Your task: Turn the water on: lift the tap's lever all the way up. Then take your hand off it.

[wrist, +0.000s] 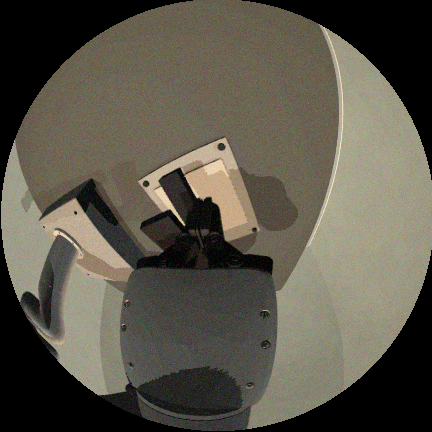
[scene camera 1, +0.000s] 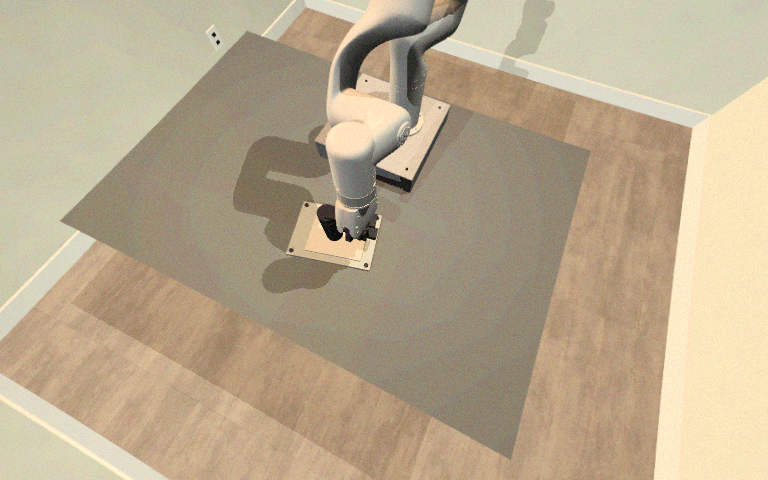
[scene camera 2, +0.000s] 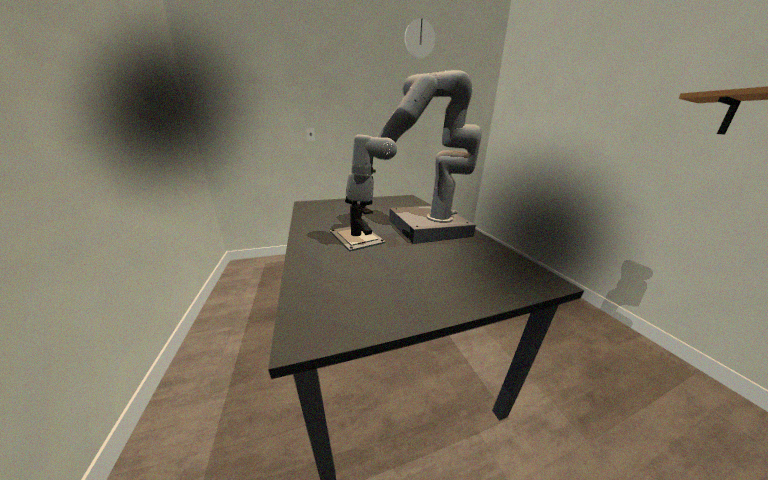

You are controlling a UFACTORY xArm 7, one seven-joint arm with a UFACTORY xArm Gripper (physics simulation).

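Where they show: gripper, between the fingertips: [wrist: 205, 207] [scene camera 1: 361, 236] [scene camera 2: 357, 218]; arm's base, origin of its link: [wrist: 68, 242] [scene camera 2: 439, 218].
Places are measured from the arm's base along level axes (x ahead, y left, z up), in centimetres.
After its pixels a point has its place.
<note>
The black tap [scene camera 1: 328, 222] @[x 42.0, y -7.7, z 7.2 cm] [scene camera 2: 355, 220] @[x 41.3, y -5.9, z 2.7 cm] stands on a pale square plate [scene camera 1: 297, 232] @[x 42.7, y -19.5, z -5.8 cm] [scene camera 2: 343, 239] @[x 46.8, y -6.9, z -5.7 cm] [wrist: 240, 187] @[x 47.5, y -6.4, z -5.8 cm]. Its thick spout [scene camera 2: 366, 229] @[x 39.7, y 2.5, z 1.3 cm] [wrist: 175, 186] @[x 39.4, y 1.9, z 1.4 cm] slants out over the plate. The dark lever [scene camera 2: 367, 211] @[x 39.4, y 3.0, z 9.0 cm] [wrist: 161, 227] @[x 39.4, y 2.7, z 9.0 cm] sticks out above the spout on the robot base side; its exact tilt is hard to tell. My gripper [scene camera 1: 351, 233] @[x 42.9, y 0.9, z 6.0 cm] [wrist: 205, 207] @[x 42.9, y 0.9, z 6.0 cm] is shut, with nothing between the fingers. It points down close at the tap's upper part and hides much of the tap's body in the wrist view. Whether the fingers touch the lever cannot be told.
The arm's base block [scene camera 1: 427, 144] @[x 6.4, y 9.4, z 0.0 cm] [scene camera 2: 444, 232] @[x 5.2, y 10.5, z -2.6 cm] [wrist: 75, 215] @[x 16.0, y 5.1, z 0.3 cm] stands behind the tap, on the lever's side. The dark table [scene camera 1: 453, 283] @[x 44.2, y 26.8, z -6.6 cm] [scene camera 2: 396, 288] @[x 42.5, y 33.3, z -6.6 cm] [wrist: 175, 90] @[x 43.1, y 13.8, z -6.6 cm] carries both. A wooden shelf [scene camera 2: 727, 94] is on the right wall in scene camera 2.
</note>
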